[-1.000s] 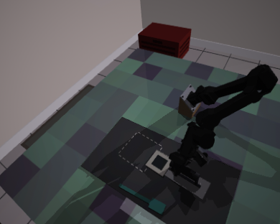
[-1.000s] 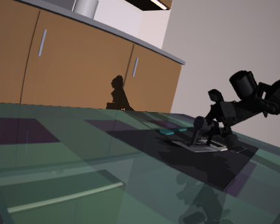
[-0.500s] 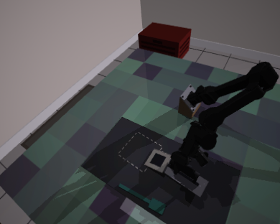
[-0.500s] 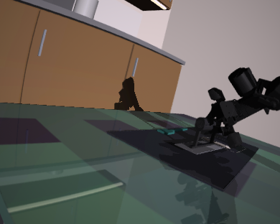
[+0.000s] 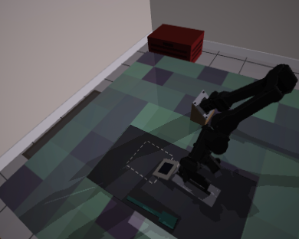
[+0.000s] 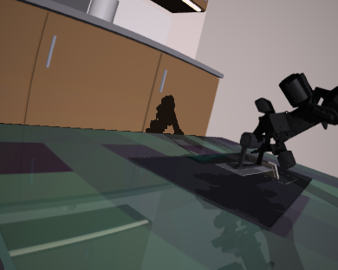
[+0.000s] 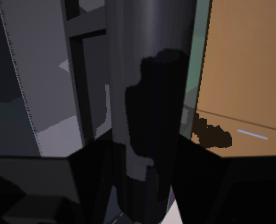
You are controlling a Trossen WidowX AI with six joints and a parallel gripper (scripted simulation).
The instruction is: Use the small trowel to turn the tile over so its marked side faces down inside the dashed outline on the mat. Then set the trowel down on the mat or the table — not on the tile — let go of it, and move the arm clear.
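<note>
My gripper tip is now 100 mm to the left of the tile, 60 mm above it and 30 mm past it. Round my gripper tip: dark mat 100 mm below, 80 mm to the right; then teal trowel 140 mm ahead, 80 mm below, 50 mm to the right.
</note>
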